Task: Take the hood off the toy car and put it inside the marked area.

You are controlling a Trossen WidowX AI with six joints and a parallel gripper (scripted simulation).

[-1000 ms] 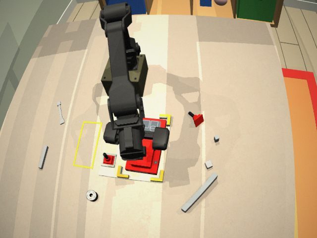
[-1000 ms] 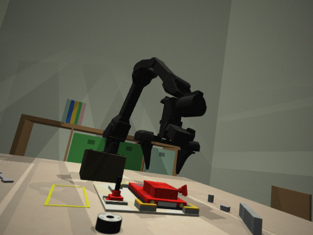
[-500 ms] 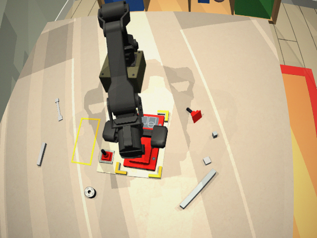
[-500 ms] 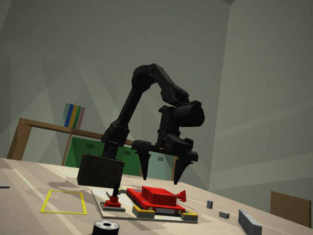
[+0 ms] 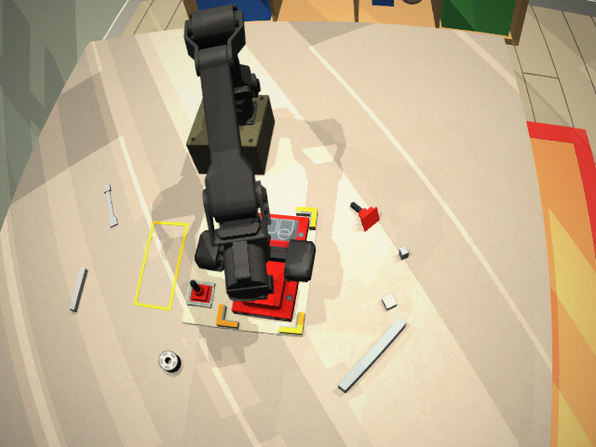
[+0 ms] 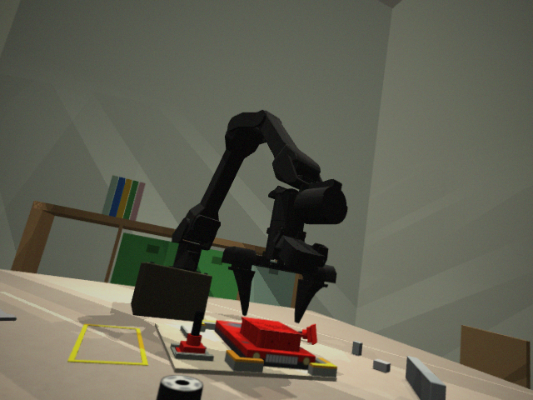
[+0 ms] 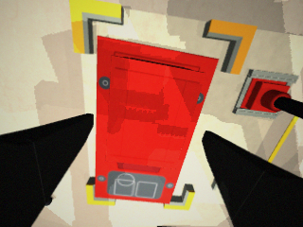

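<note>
Right now the red hood is 2 cm below my gripper tip. From my gripper tip the other things lie so: grey bar 3 cm ahead, 42 cm to the right, 5 cm below.
</note>
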